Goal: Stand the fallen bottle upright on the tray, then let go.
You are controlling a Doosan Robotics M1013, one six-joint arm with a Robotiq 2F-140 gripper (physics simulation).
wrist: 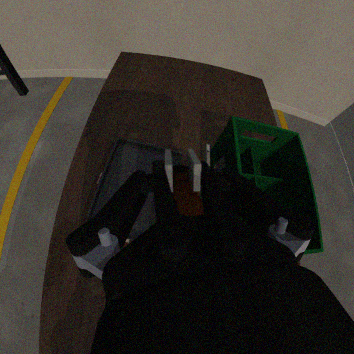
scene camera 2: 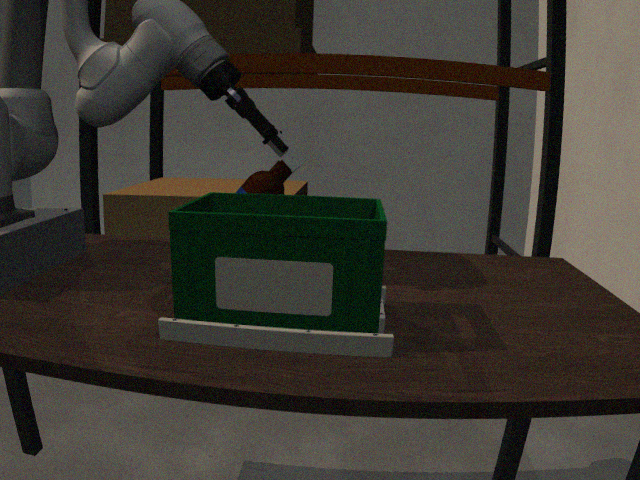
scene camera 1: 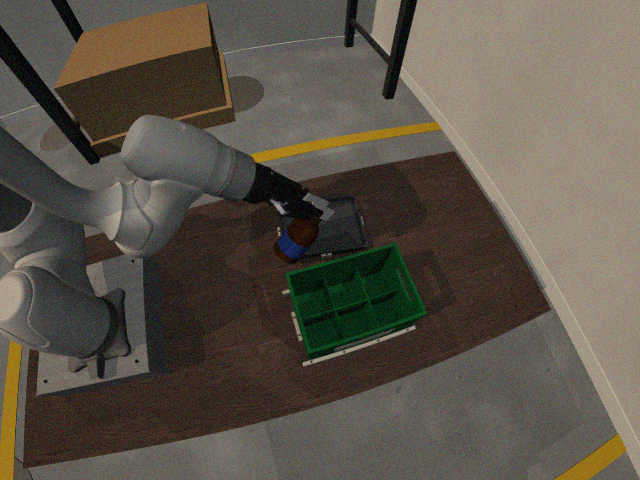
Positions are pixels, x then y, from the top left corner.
Scene:
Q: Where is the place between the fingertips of the gripper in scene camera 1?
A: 327,210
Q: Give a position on a brown bottle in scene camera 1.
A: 300,234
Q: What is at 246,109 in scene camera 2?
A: The gripper.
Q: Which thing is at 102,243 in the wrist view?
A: The gripper.

